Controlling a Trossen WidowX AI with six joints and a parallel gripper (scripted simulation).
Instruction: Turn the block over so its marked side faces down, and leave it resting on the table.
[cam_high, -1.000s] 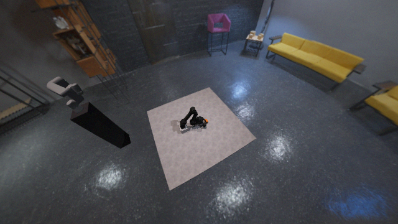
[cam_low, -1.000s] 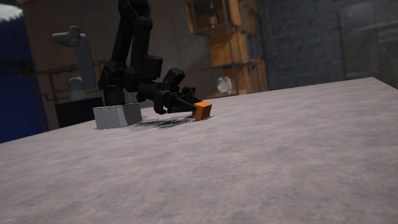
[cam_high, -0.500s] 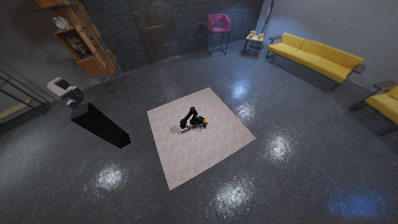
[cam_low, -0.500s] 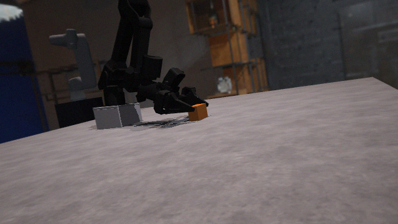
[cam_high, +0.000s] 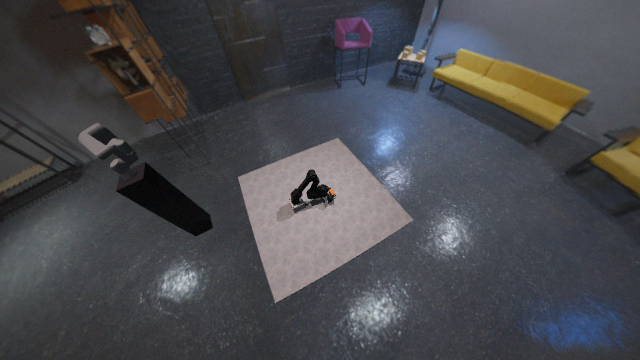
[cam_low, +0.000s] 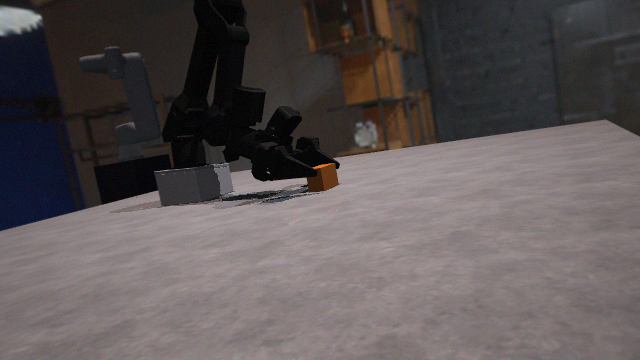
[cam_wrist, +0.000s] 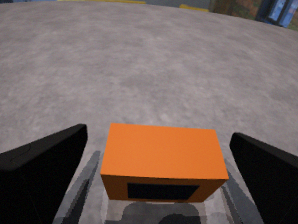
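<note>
The orange block is 20 mm behind my gripper tip and 10 mm below it.
</note>
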